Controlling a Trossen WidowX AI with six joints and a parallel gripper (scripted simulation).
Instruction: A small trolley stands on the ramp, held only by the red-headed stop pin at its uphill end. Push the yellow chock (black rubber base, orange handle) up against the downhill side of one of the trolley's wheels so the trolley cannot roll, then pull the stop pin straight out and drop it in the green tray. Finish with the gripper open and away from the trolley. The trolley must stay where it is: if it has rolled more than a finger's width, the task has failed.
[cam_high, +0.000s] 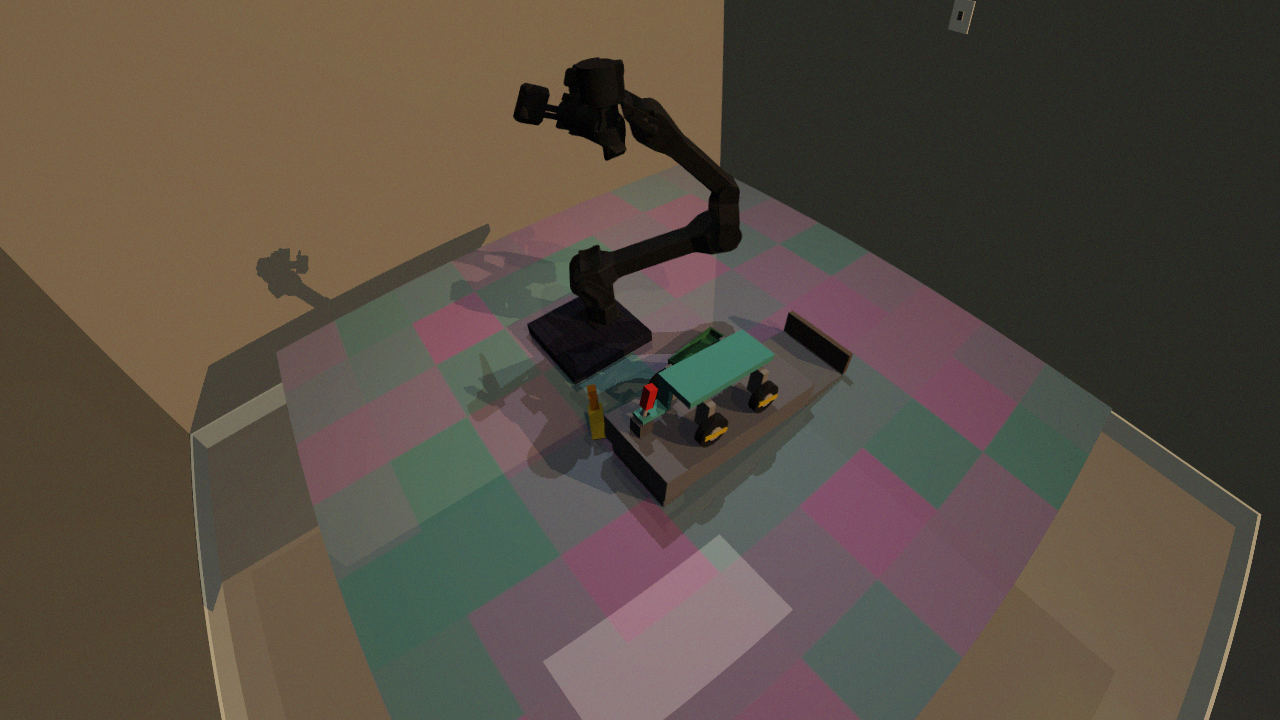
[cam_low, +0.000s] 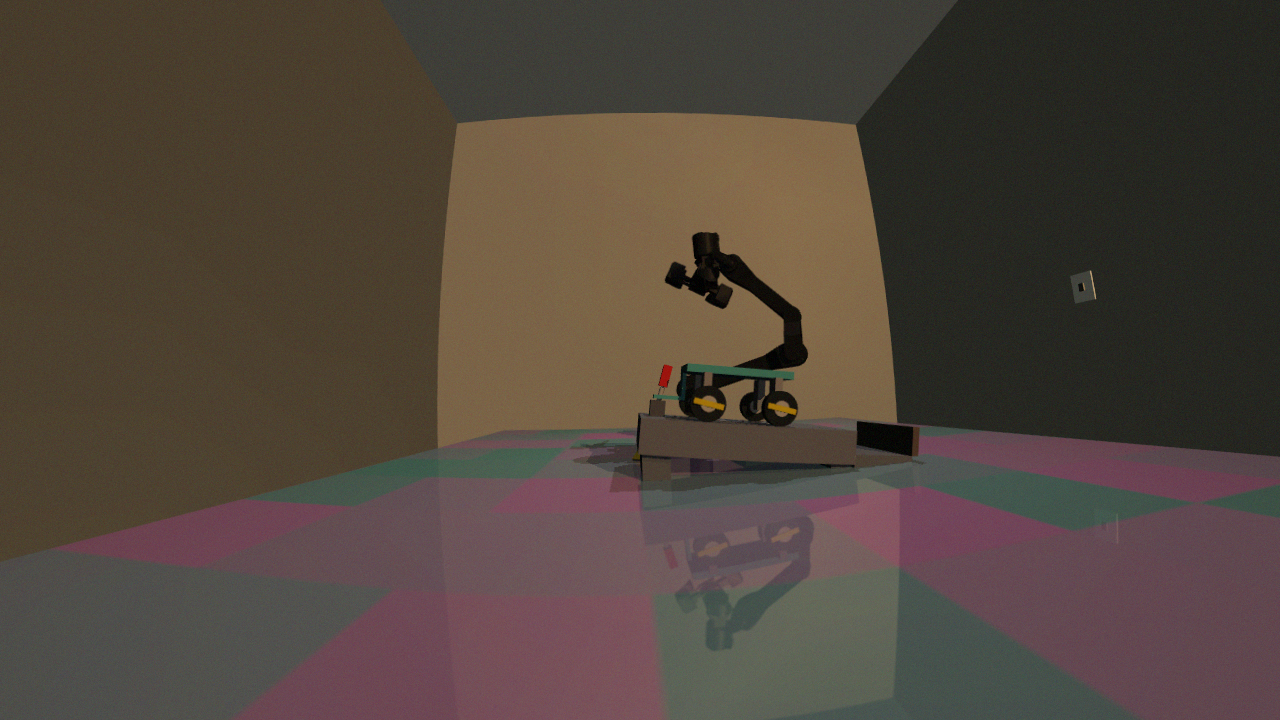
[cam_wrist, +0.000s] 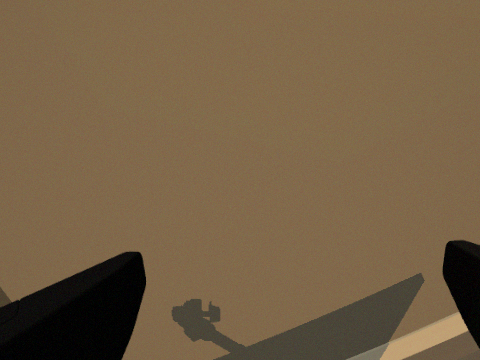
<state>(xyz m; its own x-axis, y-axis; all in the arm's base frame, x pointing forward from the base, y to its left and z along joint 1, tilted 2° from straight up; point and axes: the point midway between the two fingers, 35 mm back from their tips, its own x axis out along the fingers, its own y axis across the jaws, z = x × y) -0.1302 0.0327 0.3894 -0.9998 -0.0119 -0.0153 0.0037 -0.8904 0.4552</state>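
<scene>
Now: gripper tip 40 cm above the yellow chock, 35 cm short of it and 17 cm to the left of it. Round my gripper tip: trolley 48 cm ahead, 31 cm below, 4 cm to the right; then red-headed stop pin 46 cm ahead, 29 cm below, 15 cm to the right; then green tray 43 cm below, 36 cm ahead, 6 cm to the left.
</scene>
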